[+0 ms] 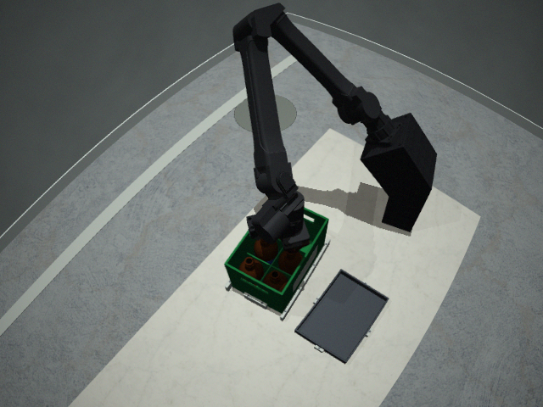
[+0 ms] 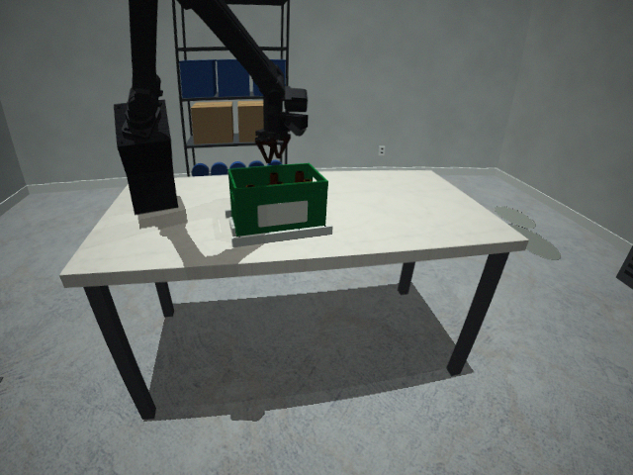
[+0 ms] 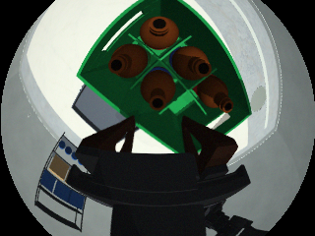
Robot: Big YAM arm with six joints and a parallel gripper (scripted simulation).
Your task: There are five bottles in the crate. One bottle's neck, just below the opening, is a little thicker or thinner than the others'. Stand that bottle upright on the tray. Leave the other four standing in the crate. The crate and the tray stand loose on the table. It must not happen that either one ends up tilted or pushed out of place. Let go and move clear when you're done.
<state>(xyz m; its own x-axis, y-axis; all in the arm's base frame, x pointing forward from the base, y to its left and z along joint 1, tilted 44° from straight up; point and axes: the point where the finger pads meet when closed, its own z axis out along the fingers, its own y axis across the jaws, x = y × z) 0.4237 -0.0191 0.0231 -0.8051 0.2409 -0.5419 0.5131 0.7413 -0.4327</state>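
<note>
Right now my hand is 1 cm short of the crate, 4 cm to the left of it and 13 cm above it. Also, from my hand: tray (1 cm ahead, 23 cm to the left, 20 cm below).
</note>
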